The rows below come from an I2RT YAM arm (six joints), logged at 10 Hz.
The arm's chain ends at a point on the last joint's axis. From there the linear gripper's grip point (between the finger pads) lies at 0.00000 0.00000 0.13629 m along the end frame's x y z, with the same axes.
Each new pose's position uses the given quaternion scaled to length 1; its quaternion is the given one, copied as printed.
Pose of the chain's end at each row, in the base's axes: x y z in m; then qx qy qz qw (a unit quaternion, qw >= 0):
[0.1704, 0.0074, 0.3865, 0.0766, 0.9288, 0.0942, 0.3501]
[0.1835, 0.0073, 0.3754, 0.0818, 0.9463, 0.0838, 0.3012]
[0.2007, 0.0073, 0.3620, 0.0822, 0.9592, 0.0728, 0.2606]
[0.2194, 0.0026, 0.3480, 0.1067, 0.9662, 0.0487, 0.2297]
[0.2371, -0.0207, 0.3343, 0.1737, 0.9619, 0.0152, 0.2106]
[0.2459, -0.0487, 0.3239, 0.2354, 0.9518, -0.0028, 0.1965]
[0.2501, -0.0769, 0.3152, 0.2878, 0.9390, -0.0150, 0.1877]
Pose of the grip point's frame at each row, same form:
[0.2610, 0.0239, 0.2860, 0.0766, 0.9288, 0.0942, 0.3501]
[0.2631, 0.0222, 0.2658, 0.0818, 0.9463, 0.0838, 0.3012]
[0.2705, 0.0205, 0.2457, 0.0822, 0.9592, 0.0728, 0.2606]
[0.2813, 0.0087, 0.2267, 0.1067, 0.9662, 0.0487, 0.2297]
[0.2930, -0.0267, 0.2102, 0.1737, 0.9619, 0.0152, 0.2106]
[0.2967, -0.0620, 0.1981, 0.2354, 0.9518, -0.0028, 0.1965]
[0.2970, -0.0955, 0.1886, 0.2878, 0.9390, -0.0150, 0.1877]

